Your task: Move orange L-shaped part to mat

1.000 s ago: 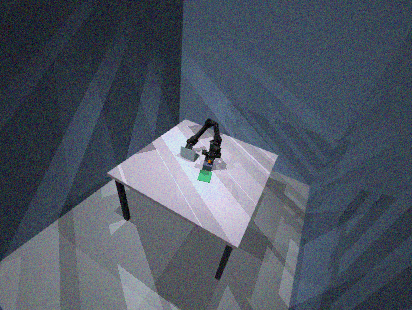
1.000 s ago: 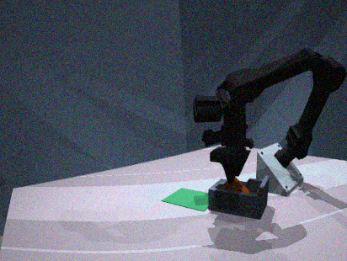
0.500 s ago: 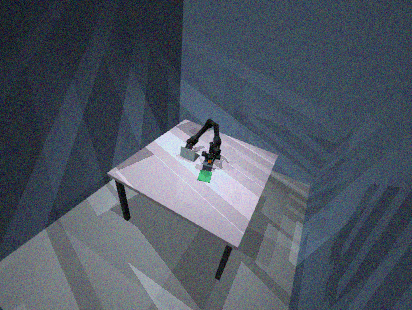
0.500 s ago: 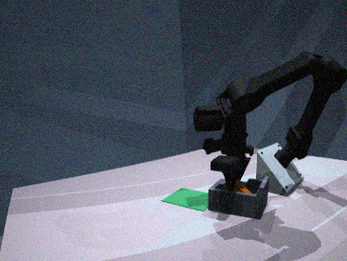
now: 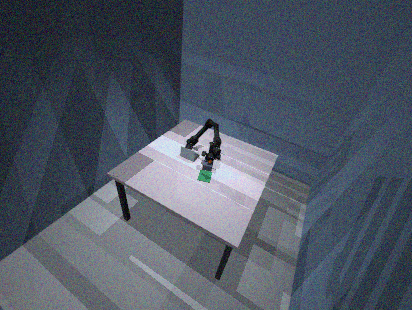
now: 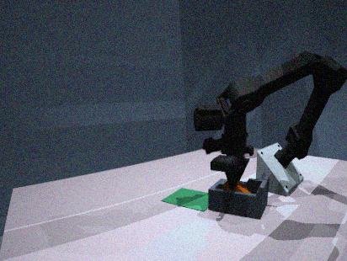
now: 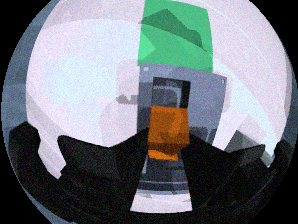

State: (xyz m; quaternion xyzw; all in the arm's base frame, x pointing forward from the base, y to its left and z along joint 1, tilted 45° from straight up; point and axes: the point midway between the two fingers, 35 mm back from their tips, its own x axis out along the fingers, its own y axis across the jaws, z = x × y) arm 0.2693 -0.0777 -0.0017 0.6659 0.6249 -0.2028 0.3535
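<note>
Now: gripper tip 140 mm to the left of the green mat, 80 mm above it and 10 mm short of it. Also, from my gripper tip: orange L-shaped part 30 mm to the left, 30 mm below, 20 mm behind.
</note>
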